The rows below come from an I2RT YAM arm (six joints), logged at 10 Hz.
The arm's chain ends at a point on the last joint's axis. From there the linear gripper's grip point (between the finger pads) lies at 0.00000 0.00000 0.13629 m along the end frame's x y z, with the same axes.
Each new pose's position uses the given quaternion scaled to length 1; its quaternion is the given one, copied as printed.
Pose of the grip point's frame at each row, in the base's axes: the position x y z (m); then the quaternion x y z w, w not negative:
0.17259, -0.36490, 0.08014, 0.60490, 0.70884, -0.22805, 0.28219
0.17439, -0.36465, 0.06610, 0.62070, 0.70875, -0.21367, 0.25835
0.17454, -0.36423, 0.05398, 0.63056, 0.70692, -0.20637, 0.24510
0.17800, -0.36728, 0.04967, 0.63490, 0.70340, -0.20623, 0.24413
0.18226, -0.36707, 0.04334, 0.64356, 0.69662, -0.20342, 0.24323
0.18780, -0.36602, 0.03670, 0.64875, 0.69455, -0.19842, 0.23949
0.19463, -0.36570, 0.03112, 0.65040, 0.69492, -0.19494, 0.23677
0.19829, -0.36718, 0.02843, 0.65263, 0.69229, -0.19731, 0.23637
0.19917, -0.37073, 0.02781, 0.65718, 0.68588, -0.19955, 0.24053
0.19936, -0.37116, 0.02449, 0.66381, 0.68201, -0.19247, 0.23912
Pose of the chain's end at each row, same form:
0.15567, -0.27431, 0.18055, 0.60490, 0.70884, -0.22805, 0.28219
0.16063, -0.27966, 0.17175, 0.62070, 0.70875, -0.21367, 0.25835
0.16278, -0.28234, 0.16229, 0.63056, 0.70692, -0.20637, 0.24510
0.16688, -0.28549, 0.15812, 0.63490, 0.70340, -0.20623, 0.24413
0.17176, -0.28578, 0.15222, 0.64356, 0.69662, -0.20342, 0.24323
0.17755, -0.28610, 0.14662, 0.64875, 0.69455, -0.19842, 0.23949
0.18434, -0.28680, 0.14177, 0.65040, 0.69492, -0.19494, 0.23677
0.18879, -0.28790, 0.13888, 0.65263, 0.69229, -0.19731, 0.23637
0.18995, -0.29033, 0.13748, 0.65718, 0.68588, -0.19955, 0.24053
0.18973, -0.29211, 0.13510, 0.66381, 0.68201, -0.19247, 0.23912

